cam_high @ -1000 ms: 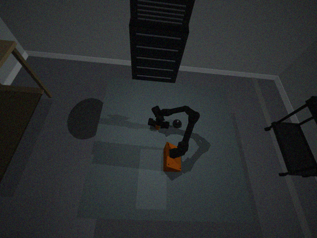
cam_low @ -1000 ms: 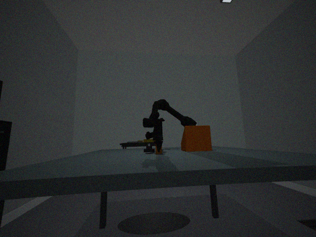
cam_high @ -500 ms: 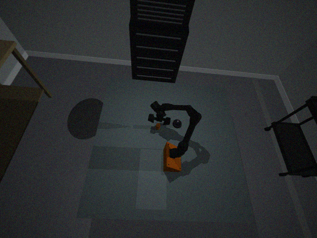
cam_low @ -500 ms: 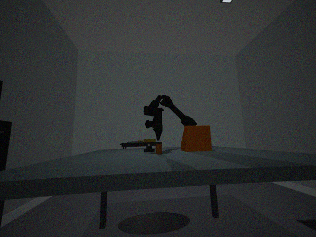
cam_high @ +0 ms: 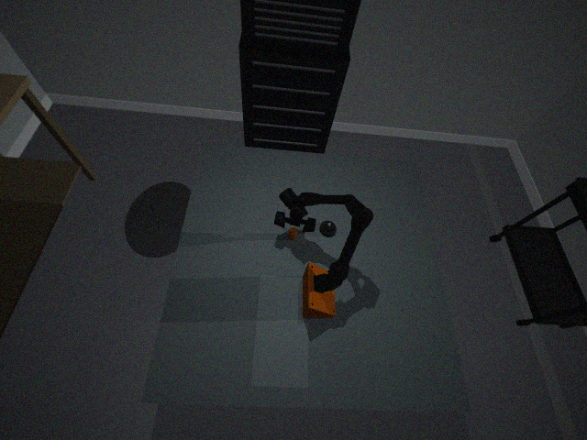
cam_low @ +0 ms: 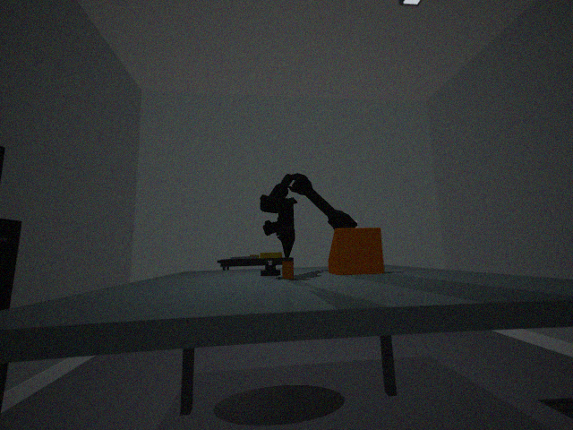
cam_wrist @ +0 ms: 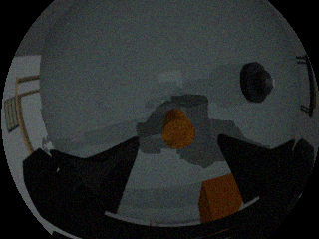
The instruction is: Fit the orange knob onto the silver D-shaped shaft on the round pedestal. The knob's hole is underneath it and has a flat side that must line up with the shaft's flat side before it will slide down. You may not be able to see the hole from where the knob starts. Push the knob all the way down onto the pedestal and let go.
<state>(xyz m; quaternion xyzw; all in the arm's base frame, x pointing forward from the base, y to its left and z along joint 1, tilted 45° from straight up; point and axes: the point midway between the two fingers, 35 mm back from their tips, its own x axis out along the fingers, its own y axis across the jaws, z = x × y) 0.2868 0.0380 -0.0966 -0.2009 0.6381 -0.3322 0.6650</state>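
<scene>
My gripper tip is 30 mm above the orange knob. From my gripper tip the other things lie so: dark round pedestal 190 mm to the right, 50 mm ahead, 40 mm below.
</scene>
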